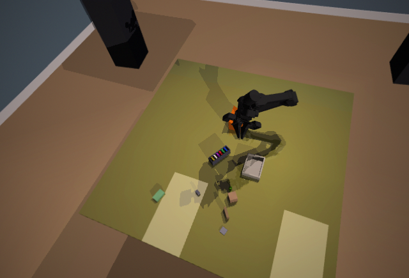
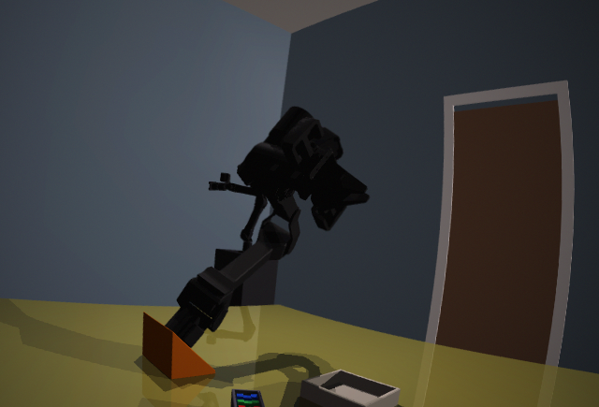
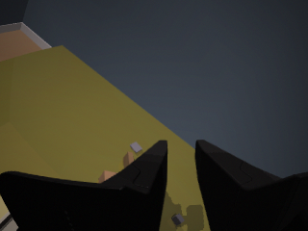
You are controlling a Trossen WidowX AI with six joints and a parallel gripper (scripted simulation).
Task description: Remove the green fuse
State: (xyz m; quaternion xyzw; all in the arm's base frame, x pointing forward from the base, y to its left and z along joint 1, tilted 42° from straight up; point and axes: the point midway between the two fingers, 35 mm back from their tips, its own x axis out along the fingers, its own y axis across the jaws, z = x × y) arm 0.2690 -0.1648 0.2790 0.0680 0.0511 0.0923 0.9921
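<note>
Right now my gripper tip is 31 cm above the green fuse, 11 cm to the left of it and 8 cm past it. Round my gripper tip: grey lump 33 cm below, 20 cm to the right, 19 cm ahead; then green cube 33 cm below, 13 cm ahead, 3 cm to the right; then white tray 34 cm below, 8 cm to the left, 3 cm behind.
</note>
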